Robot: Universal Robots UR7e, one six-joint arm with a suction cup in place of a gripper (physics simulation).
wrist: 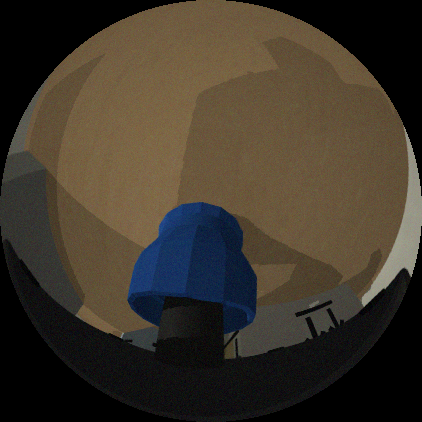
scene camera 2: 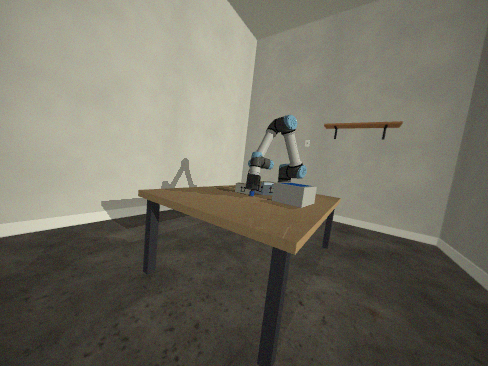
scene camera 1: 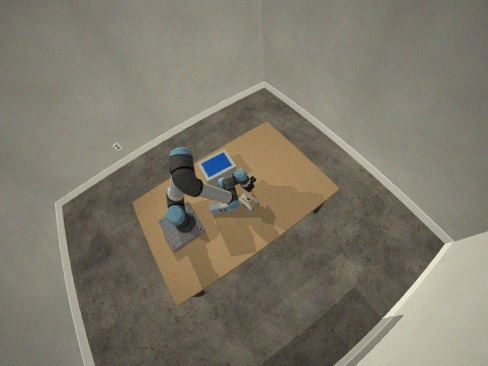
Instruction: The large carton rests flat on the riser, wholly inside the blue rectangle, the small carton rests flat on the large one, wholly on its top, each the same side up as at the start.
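The grey-white riser [scene camera 1: 222, 174] [scene camera 2: 286, 195] stands on the table, with the blue rectangle [scene camera 1: 216, 165] [scene camera 2: 299, 185] bare on its top. The blue-grey carton [scene camera 1: 217, 209] [scene camera 2: 267, 189] [wrist: 141, 336] looks like the large one; it rests on the table, partly under the arm. The white carton with tan tape [scene camera 1: 245, 202] [scene camera 2: 240, 188] [wrist: 275, 325], seemingly the small one, rests beside it, apart from the riser. My suction cup [scene camera 2: 252, 193] [wrist: 201, 212] is low over the table beside the cartons, with no carton on its mouth. It is hidden under the wrist in scene camera 1.
The arm's base plate [scene camera 1: 170, 233] is on the table [scene camera 1: 280, 150] [scene camera 2: 210, 207], left of the cartons in scene camera 1. The forearm [scene camera 1: 216, 193] passes above the table between the riser and the blue-grey carton. A wall shelf [scene camera 2: 363, 124] hangs far behind.
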